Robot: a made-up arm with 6 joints.
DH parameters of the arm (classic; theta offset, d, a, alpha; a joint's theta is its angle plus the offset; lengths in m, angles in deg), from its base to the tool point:
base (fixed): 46.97 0 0.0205 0
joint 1: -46.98 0.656 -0.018 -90
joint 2: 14.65 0 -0.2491 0
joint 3: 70.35 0.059 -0.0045 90
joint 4: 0 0.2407 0.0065 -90
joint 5: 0 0.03 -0.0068 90
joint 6: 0 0.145 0.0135 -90
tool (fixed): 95 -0.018 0 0
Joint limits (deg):
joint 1: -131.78..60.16
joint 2: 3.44..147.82
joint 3: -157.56..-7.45
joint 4: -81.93..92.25
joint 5: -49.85..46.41
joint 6: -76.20..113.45
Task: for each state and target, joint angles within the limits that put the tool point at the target. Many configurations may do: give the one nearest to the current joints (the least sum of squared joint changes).
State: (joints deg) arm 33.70 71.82 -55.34 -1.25 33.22 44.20
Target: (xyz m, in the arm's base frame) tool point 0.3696 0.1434 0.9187
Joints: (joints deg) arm 7.38 77.23 -83.74 -2.80 17.79 42.87
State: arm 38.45 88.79 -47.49 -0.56 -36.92 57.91
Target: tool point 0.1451 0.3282 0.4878
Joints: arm 51.21 121.72 -43.75 -2.99 -30.82 58.95
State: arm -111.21 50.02 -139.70 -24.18 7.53 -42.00
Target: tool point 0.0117 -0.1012 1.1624
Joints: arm -109.69 47.71 -102.29 -23.32 30.15 -38.31
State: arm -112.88 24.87 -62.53 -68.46 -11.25 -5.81
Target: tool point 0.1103 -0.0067 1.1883
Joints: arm -116.43 34.15 -93.00 -65.76 -18.65 -7.13
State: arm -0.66 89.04 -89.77 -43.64 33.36 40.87
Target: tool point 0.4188 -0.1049 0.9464
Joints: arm -18.37 92.30 -106.29 -47.58 26.07 39.72
